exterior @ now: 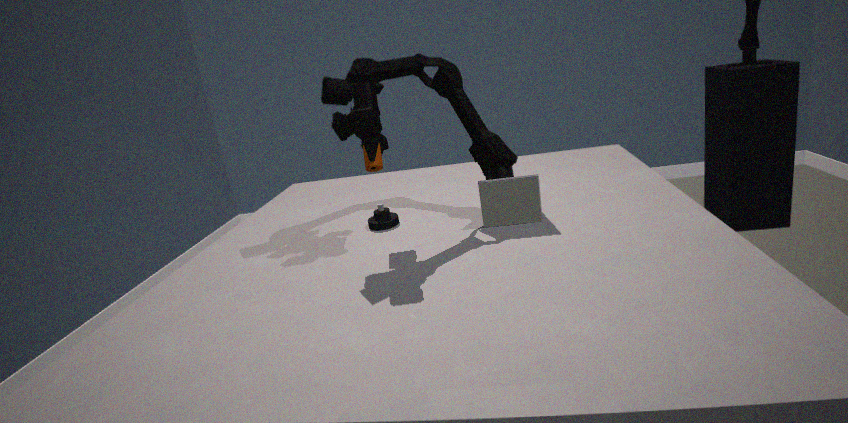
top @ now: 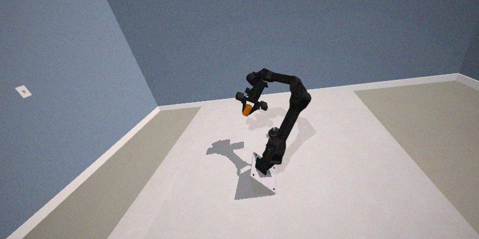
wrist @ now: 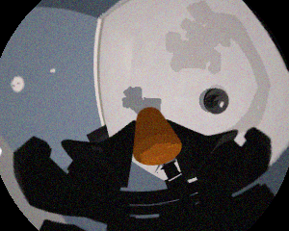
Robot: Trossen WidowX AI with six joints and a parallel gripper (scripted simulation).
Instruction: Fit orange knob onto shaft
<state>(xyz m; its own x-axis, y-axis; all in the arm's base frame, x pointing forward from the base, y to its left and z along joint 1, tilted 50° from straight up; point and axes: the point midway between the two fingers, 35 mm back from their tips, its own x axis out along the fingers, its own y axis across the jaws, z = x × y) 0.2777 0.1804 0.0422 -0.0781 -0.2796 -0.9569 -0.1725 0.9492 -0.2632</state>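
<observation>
Now: gripper tip 2 cm to the left of the orange knob and 3 cm below it. From my gripper tip the other things lie so: round pedestal 5 cm ahead, 14 cm to the right, 17 cm below.
</observation>
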